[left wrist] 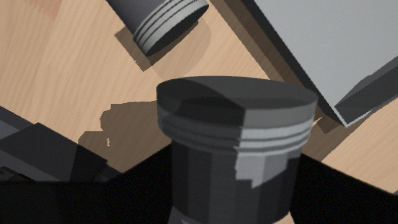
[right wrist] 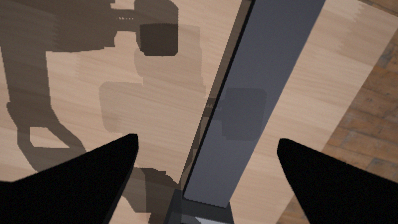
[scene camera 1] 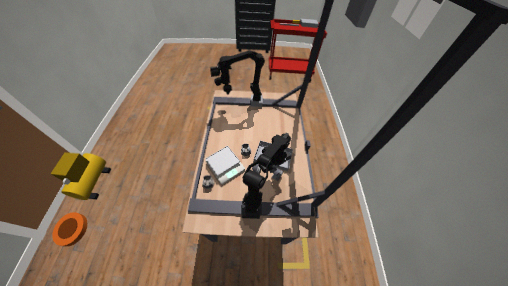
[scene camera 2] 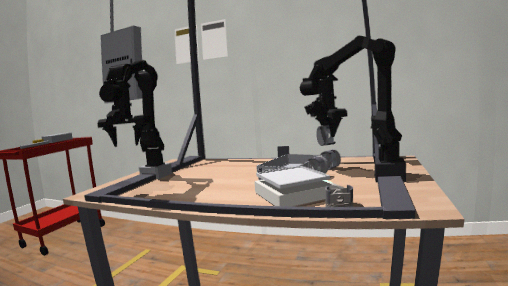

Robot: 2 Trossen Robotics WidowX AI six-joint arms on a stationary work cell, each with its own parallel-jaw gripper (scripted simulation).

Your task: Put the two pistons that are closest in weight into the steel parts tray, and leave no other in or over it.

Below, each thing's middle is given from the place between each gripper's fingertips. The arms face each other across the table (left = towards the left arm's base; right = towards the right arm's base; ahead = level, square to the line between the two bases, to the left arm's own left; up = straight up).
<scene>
The scale plate (scene camera 2: 286,177) lies 320 mm ahead of my left hand (scene camera 2: 329,136), 70 mm to the right of it and 110 mm below it. From my left hand the other things lie so: steel parts tray (left wrist: 344,53) 20 mm behind, 160 mm to the right, 150 mm below; white scale (scene camera 2: 296,195) 310 mm ahead, 70 mm to the right, 130 mm below.
My right hand is 4 cm past the scale plate, 56 cm to the right of it and 14 cm above it. The rest, counted from my right hand: steel parts tray 37 cm behind, 48 cm to the left, 19 cm below; then white scale 5 cm behind, 57 cm to the left, 16 cm below.
</scene>
